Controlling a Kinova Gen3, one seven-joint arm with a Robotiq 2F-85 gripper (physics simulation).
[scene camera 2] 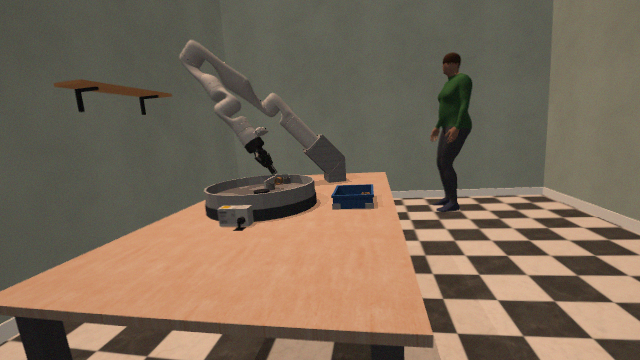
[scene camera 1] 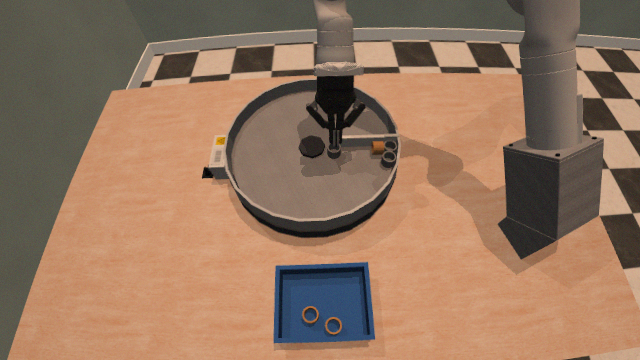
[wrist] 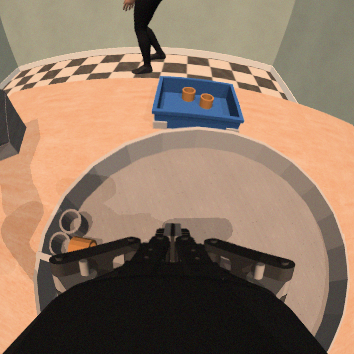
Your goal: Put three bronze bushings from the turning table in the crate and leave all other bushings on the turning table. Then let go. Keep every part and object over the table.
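Seen in the pictures: gripper, between the fingertips: (scene camera 2: 275, 173) (scene camera 1: 335, 145) (wrist: 172, 233); arm's base, origin of its link: (scene camera 2: 312, 143) (scene camera 1: 551, 142).
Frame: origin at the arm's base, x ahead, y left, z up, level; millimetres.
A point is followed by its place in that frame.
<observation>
A bronze bushing (scene camera 1: 378, 147) @[z -131, x 325, y -75 mm] (wrist: 81, 244) @[z -130, x 328, y -77 mm] lies on its side at the turning table's (scene camera 1: 260, 180) @[z -160, x 601, y 0 mm] (wrist: 250, 180) @[z -161, x 539, y 54 mm] right side in scene view 1. Two grey bushings (scene camera 1: 389, 146) @[z -156, x 293, y -97 mm] (scene camera 1: 389, 159) (wrist: 60, 242) @[z -158, x 283, y -81 mm] (wrist: 70, 221) @[z -158, x 289, y -49 mm] are beside it at the wall. Two bronze bushings (scene camera 1: 310, 315) (scene camera 1: 333, 325) (wrist: 188, 94) @[z -187, x 429, y 293 mm] (wrist: 206, 101) @[z -187, x 472, y 273 mm] stand upright in the blue crate (scene camera 1: 370, 300) @[z -164, x 357, y 263 mm] (scene camera 2: 353, 201) @[z -187, x 538, y 274 mm] (wrist: 239, 107) @[z -163, x 542, y 240 mm]. My gripper (scene camera 1: 335, 144) @[z -97, x 426, y -54 mm] (scene camera 2: 274, 172) @[z -97, x 426, y -54 mm] (wrist: 172, 233) @[z -97, x 426, y -54 mm] is shut and empty, low over the middle. A small grey ring (scene camera 1: 333, 154) @[z -142, x 431, y -61 mm] shows under its fingertips; I cannot tell whether they touch it.
A thin upright divider (scene camera 1: 367, 136) @[z -123, x 351, y -101 mm] runs from the turning table's right wall to near its dark hub (scene camera 1: 312, 146) @[z -152, x 482, y -92 mm]. A grey box (scene camera 1: 218, 152) @[z -155, x 717, y -76 mm] (scene camera 2: 235, 215) @[z -177, x 736, y -73 mm] sits beside the turning table. The arm's base (scene camera 1: 555, 190) @[z -8, x 27, y 104 mm] stands at the right. A person (scene camera 2: 455, 105) stands beyond the table.
</observation>
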